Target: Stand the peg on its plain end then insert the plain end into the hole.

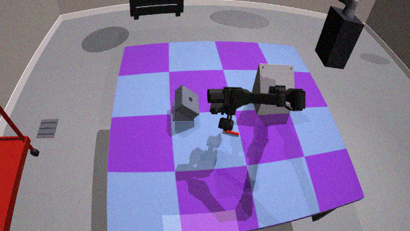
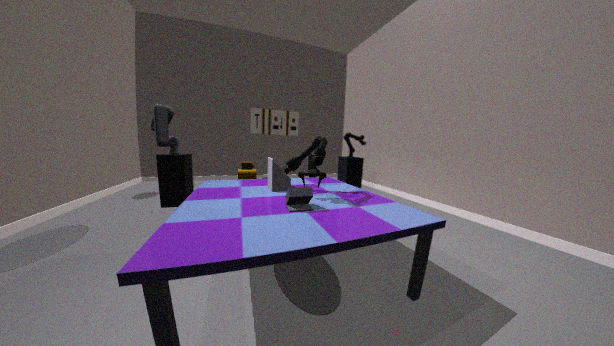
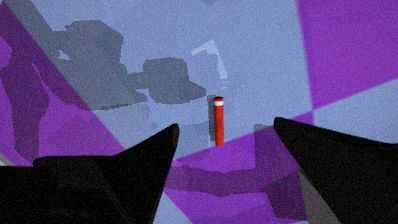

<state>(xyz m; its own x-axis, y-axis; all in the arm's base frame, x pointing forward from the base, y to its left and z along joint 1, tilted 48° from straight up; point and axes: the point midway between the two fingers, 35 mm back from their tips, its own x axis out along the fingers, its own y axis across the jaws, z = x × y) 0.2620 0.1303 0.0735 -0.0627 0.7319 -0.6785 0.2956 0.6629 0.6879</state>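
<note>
The red peg lies 6 cm below my gripper tip and 1 cm behind it. Round my gripper tip: sloped panel 18 cm ahead, 13 cm to the right, 1 cm below.
</note>
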